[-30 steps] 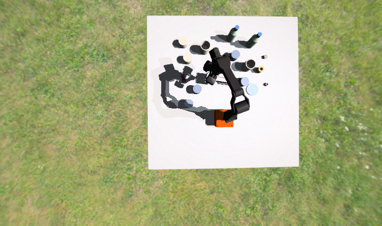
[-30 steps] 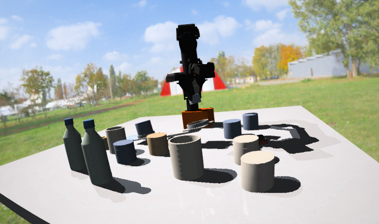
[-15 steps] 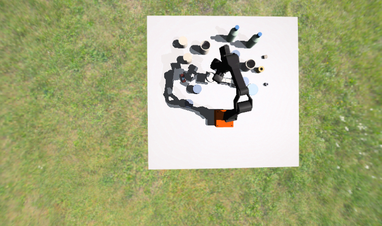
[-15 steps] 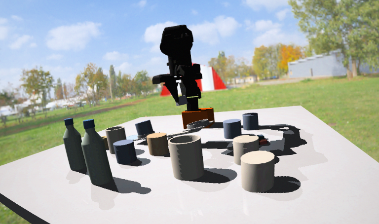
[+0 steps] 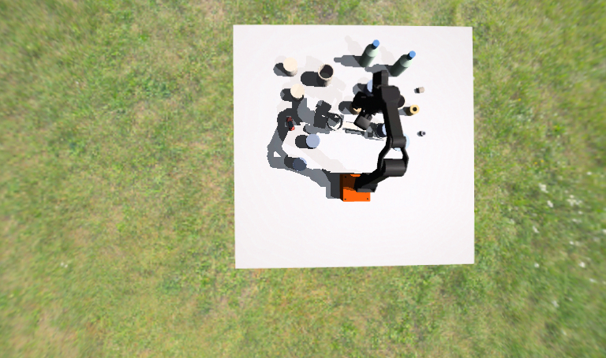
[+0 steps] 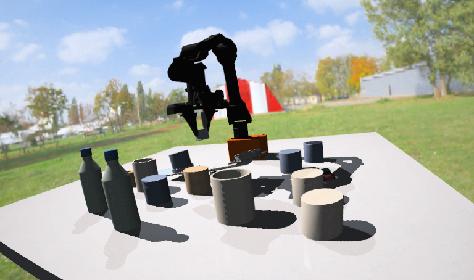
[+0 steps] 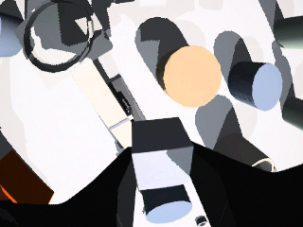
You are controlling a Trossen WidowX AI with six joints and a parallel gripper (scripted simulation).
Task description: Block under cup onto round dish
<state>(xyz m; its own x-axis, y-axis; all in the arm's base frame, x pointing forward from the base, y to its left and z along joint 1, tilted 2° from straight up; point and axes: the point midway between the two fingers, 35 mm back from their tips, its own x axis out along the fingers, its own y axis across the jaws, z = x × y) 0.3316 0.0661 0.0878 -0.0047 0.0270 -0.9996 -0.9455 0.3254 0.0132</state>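
Right now the dark blue cup is 30 mm behind my gripper tip, 160 mm to the right of it and 90 mm below it. Also, from my gripper tip: red toy car: 90 mm behind, 340 mm to the left, 140 mm below; then grey block: right at my gripper tip; then pale blue round dish: 70 mm behind, 260 mm to the right, 150 mm below.
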